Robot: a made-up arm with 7 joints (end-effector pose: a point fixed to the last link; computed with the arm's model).
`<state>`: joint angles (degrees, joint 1 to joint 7).
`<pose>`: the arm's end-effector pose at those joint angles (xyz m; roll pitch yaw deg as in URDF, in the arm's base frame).
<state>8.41 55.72 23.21 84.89 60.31 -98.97 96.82</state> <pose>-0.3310 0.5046 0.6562 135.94 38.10 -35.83</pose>
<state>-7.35 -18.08 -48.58 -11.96 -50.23 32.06 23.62</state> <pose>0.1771 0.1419 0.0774 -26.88 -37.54 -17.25</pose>
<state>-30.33 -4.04 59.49 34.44 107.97 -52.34 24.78</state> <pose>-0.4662 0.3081 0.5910 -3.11 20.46 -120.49</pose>
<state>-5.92 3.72 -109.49 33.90 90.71 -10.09 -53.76</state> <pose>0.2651 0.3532 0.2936 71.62 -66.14 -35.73</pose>
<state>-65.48 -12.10 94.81 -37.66 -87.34 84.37 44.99</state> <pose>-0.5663 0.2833 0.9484 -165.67 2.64 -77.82</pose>
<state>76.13 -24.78 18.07 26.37 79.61 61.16 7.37</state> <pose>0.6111 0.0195 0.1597 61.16 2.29 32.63</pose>
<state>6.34 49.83 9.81 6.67 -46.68 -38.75 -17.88</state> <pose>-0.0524 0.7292 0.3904 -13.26 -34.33 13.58</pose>
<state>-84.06 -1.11 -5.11 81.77 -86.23 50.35 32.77</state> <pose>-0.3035 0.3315 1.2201 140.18 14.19 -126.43</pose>
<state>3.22 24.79 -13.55 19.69 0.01 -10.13 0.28</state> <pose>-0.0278 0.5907 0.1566 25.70 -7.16 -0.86</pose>
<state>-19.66 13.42 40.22 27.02 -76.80 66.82 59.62</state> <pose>-0.4728 0.4665 0.5528 -115.49 36.09 -100.23</pose>
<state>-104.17 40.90 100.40 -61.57 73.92 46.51 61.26</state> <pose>0.0318 0.5427 1.1459 -61.21 19.80 98.50</pose>
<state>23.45 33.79 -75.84 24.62 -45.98 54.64 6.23</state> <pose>0.3299 0.6178 0.4317 20.22 -4.34 -38.30</pose>
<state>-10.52 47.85 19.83 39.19 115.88 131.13 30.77</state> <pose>-0.3553 0.5144 0.5105 -118.09 -89.48 25.49</pose>
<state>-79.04 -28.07 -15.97 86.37 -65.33 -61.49 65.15</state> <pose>-0.5500 -0.0053 1.1073 145.04 35.50 136.47</pose>
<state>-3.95 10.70 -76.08 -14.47 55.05 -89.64 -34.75</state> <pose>0.2897 0.3543 0.5204 144.05 5.88 -128.29</pose>
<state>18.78 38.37 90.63 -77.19 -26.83 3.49 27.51</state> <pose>0.0076 0.6644 0.2724 36.89 -4.61 8.64</pose>
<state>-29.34 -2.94 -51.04 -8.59 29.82 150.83 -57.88</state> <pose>-0.0184 0.2335 0.3374 98.15 59.04 172.40</pose>
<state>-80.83 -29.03 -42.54 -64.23 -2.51 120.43 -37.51</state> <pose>-0.2319 0.1590 0.6595 -142.25 73.52 -82.51</pose>
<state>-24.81 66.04 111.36 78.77 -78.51 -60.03 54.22</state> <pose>0.0608 0.0650 0.9999 154.25 -66.41 110.83</pose>
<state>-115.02 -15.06 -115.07 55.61 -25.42 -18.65 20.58</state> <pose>-0.4314 0.1655 0.7979 12.39 36.43 30.12</pose>
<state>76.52 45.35 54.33 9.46 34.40 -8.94 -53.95</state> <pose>0.2017 0.5770 0.1840 -7.07 -23.22 35.57</pose>
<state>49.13 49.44 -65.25 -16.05 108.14 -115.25 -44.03</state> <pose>0.2708 0.3872 0.8202 -149.16 28.20 -14.04</pose>
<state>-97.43 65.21 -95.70 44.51 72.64 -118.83 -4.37</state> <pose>0.1711 0.5043 0.5656 63.39 -37.96 -167.90</pose>
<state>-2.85 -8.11 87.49 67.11 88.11 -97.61 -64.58</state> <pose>-0.2860 0.2886 0.5948 -124.47 -7.24 -81.13</pose>
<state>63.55 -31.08 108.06 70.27 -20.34 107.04 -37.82</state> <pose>0.3098 0.2668 0.4132 145.66 -41.83 177.51</pose>
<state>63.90 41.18 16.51 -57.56 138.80 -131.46 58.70</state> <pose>0.4470 0.4972 0.6971 -78.40 32.31 13.93</pose>
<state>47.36 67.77 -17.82 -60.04 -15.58 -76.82 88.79</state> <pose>0.1804 0.4596 0.9356 -142.28 18.99 -163.41</pose>
